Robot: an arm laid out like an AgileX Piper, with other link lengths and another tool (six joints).
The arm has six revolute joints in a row. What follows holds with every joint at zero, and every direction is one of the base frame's.
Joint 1 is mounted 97.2 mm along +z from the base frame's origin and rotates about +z.
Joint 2 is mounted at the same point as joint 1 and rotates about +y.
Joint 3 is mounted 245.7 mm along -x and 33.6 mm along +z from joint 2 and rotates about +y.
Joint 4 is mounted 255.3 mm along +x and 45.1 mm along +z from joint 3 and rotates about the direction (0.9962, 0, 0.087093).
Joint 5 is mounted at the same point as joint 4 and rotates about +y.
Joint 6 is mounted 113.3 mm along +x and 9.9 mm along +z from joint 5 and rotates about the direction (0.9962, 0, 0.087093).
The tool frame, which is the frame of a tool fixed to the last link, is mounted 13.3 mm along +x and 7 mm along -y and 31.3 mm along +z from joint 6; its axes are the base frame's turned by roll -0.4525, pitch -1.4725 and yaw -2.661 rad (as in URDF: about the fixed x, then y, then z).
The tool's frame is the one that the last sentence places.
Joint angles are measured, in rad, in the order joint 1, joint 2, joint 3, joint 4, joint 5, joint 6. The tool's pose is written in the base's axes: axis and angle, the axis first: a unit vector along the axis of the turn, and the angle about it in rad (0 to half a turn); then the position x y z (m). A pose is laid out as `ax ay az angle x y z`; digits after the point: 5 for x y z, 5 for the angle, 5 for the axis.
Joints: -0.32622, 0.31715, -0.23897, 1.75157, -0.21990, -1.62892
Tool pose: 0.67992 -0.24176 0.69228 2.89773 0.13956 -0.08767 0.25578
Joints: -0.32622, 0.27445, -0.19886, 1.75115, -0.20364, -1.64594
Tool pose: 0.68212 -0.23007 0.69410 2.89674 0.13663 -0.08404 0.24772
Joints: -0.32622, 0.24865, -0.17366, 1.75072, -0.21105, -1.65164
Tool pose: 0.68266 -0.23067 0.69337 2.88751 0.13384 -0.08388 0.24195
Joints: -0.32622, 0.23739, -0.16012, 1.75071, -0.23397, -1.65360
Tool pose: 0.68323 -0.23836 0.69020 2.87072 0.13138 -0.08597 0.23798
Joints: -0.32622, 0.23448, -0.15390, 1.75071, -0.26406, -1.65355
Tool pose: 0.68362 -0.24930 0.68594 2.85046 0.12907 -0.08909 0.23536
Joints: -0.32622, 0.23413, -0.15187, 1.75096, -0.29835, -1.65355
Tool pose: 0.68321 -0.26173 0.68171 2.82753 0.12648 -0.09261 0.23387
